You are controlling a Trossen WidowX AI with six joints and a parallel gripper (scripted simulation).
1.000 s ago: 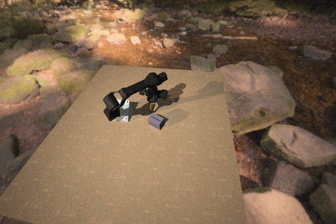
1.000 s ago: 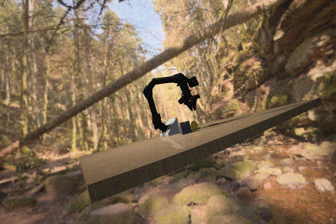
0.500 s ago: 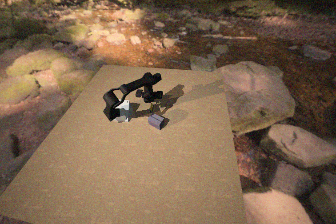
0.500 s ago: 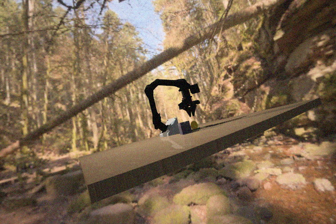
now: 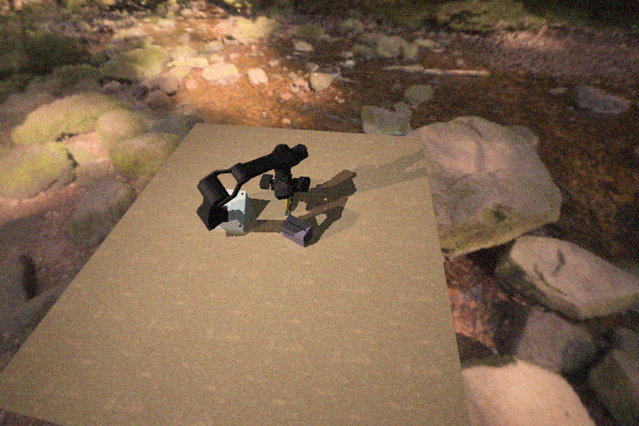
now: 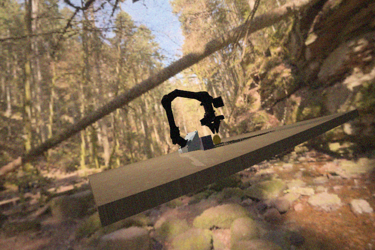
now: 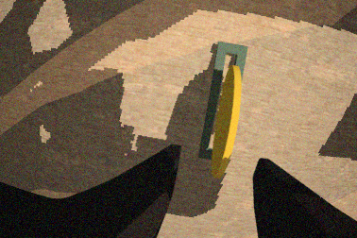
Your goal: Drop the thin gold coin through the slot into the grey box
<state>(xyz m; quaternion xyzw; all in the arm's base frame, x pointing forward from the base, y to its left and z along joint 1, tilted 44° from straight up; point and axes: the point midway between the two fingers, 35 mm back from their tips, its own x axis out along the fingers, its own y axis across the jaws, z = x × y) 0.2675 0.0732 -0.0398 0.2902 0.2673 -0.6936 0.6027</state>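
Now: gripper tip 4 cm above the gold coin.
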